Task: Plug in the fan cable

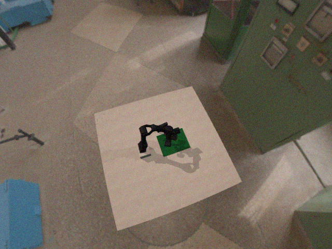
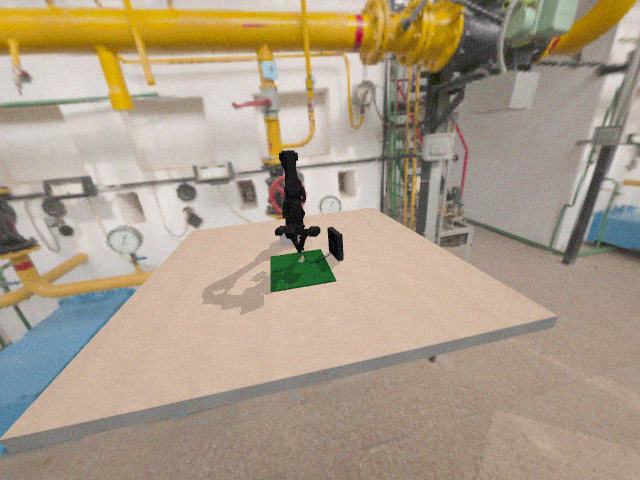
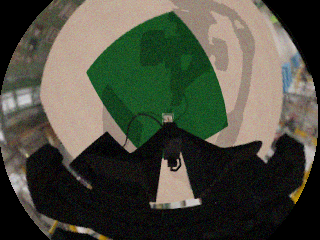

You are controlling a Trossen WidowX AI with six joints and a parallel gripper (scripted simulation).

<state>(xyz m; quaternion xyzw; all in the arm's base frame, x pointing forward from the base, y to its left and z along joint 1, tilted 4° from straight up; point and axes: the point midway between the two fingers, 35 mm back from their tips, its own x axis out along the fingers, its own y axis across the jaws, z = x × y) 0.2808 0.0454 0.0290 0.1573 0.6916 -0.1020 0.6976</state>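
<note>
The green board lies 5 cm ahead of my gripper tip, 1 cm to the right of it and 7 cm below it. The rest, counted from my gripper tip: dark plug: 1 cm behind, 1 cm above; then black fan: 3 cm behind, 15 cm to the left.
</note>
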